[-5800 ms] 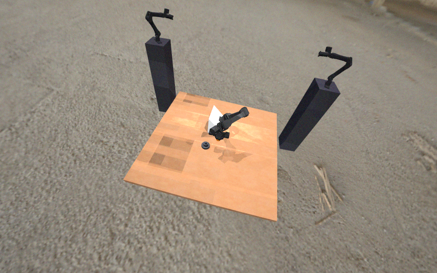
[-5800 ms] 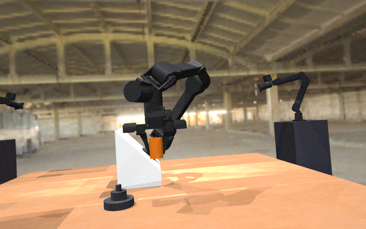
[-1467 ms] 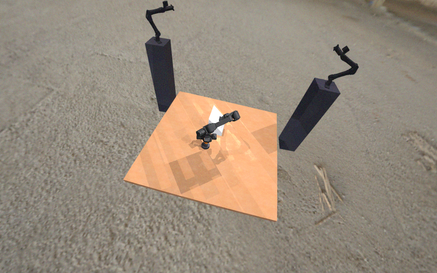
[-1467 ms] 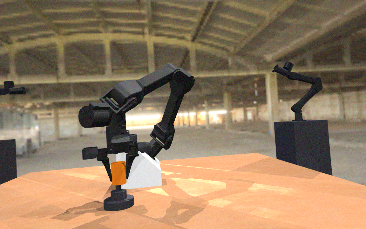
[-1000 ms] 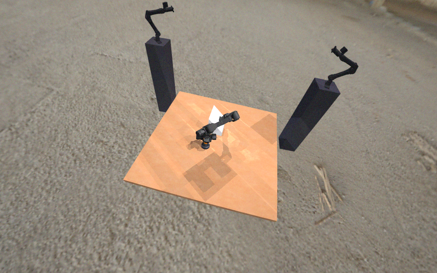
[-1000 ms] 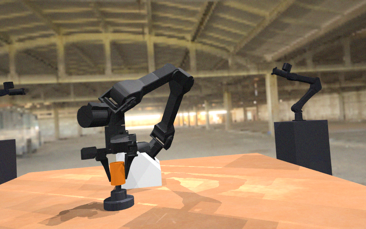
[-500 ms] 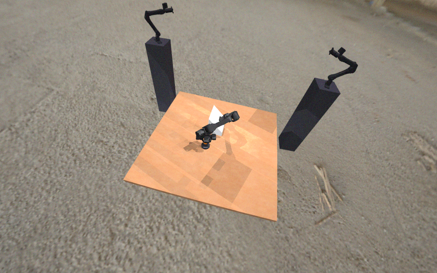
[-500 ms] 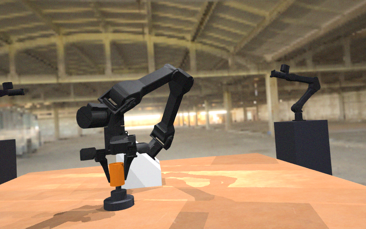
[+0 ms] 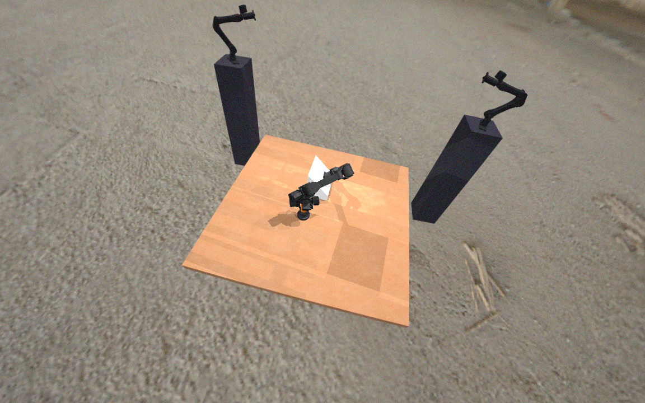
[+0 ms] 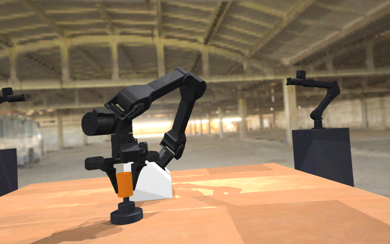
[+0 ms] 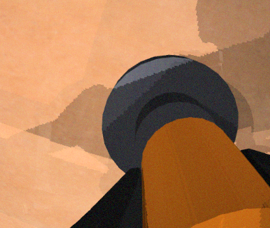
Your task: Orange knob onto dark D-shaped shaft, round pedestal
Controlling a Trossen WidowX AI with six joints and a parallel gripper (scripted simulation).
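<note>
The knob lies 20 mm above my gripper tip. Round my gripper tip: pedestal: 40 mm below.
</note>
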